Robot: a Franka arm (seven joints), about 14 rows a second.
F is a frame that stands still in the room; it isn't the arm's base.
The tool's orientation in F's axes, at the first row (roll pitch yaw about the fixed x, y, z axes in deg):
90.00 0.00 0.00
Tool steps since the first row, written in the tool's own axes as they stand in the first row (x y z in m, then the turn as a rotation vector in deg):
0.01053 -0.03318 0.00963 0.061 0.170 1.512
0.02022 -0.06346 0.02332 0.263 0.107 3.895
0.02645 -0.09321 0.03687 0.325 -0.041 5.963
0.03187 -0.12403 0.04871 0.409 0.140 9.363
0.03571 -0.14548 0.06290 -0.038 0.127 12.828
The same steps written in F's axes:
0.01053 -0.00963 -0.03318 0.061 -1.512 0.170
0.02022 -0.02332 -0.06346 0.263 -3.895 0.107
0.02645 -0.03687 -0.09321 0.325 -5.963 -0.041
0.03187 -0.04871 -0.12403 0.409 -9.363 0.140
0.03571 -0.06290 -0.14548 -0.038 -12.828 0.127

